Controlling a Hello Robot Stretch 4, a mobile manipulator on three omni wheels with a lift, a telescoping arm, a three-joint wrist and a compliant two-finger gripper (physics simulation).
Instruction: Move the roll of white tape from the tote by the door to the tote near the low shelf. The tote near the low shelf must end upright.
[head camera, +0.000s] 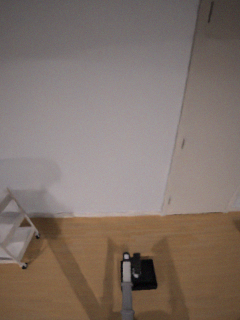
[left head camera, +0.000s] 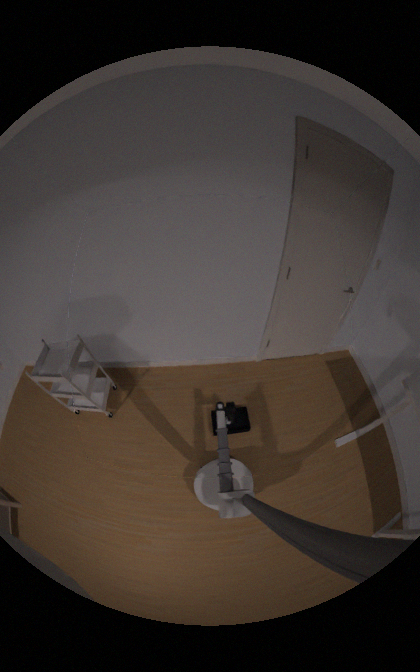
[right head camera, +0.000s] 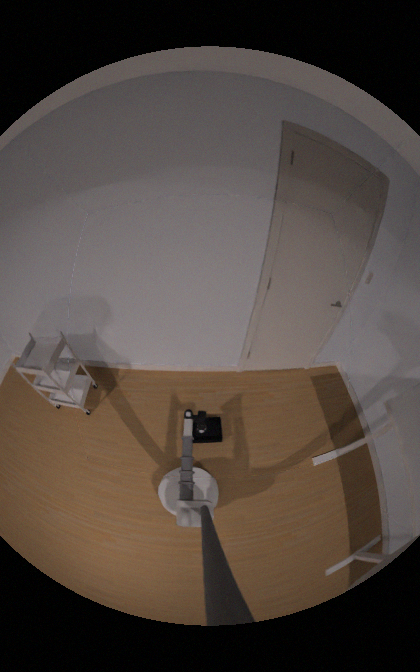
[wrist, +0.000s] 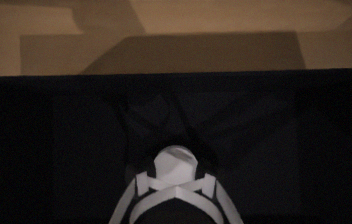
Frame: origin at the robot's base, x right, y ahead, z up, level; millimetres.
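Seen in the pictures: gripper, between the fingertips: (head camera: 136, 275) (wrist: 175, 170).
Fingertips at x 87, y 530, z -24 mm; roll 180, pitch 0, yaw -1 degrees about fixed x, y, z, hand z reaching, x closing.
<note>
Offsets run from my fingertips to a thing's top centre.
The roll of white tape @(dx +0, dy +4, dz +24 mm) (wrist: 175, 166) shows in the wrist view as a pale round shape inside a black tote. My gripper (wrist: 175, 170) (head camera: 136, 272) (left head camera: 229, 419) (right head camera: 201, 428) points down into that tote, with its fingers drawn in on both sides of the roll; it is shut on the roll of tape. The black tote @(dx +11, dy -8, dz +97 mm) (head camera: 149, 276) (left head camera: 242, 420) (right head camera: 214, 430) (wrist: 75, 150) by the door stands upright on the floor, partly hidden by my arm. The tote near the low shelf does not show in these views.
A white wheeled cart (head camera: 17, 240) (left head camera: 73, 356) (right head camera: 54, 356) stands by the wall at the left. The door (head camera: 210, 125) (left head camera: 325, 240) (right head camera: 305, 250) is behind the tote, to the right. A white leg (left head camera: 360, 435) (right head camera: 335, 454) of some furniture reaches in at the right.
</note>
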